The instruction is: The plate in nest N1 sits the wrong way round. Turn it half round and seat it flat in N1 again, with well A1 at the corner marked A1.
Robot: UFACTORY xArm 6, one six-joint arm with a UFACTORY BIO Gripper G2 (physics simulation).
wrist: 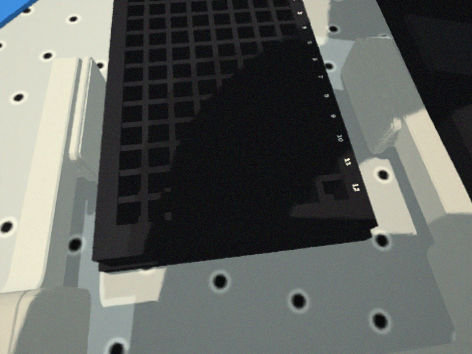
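The black well plate (170, 125) fills the middle of the wrist view, its far end cut off by the top edge. Its long side runs away from me, slightly turned. White numbers up to 12 run down its right rim, with 12 at the near right corner. Well A1 and the A1 corner mark do not show. A dark shadow hides many wells. My gripper (232, 135) is open, one pale finger on each side of the plate; a narrow gap shows at each side. How the plate rests in nest N1 is hard to tell.
A pale grey deck (255, 325) with round dark holes lies under the plate. Pale bright patches show by its two near corners. A blue object (14, 10) is at the top left. A dark area lies beyond the deck at the right.
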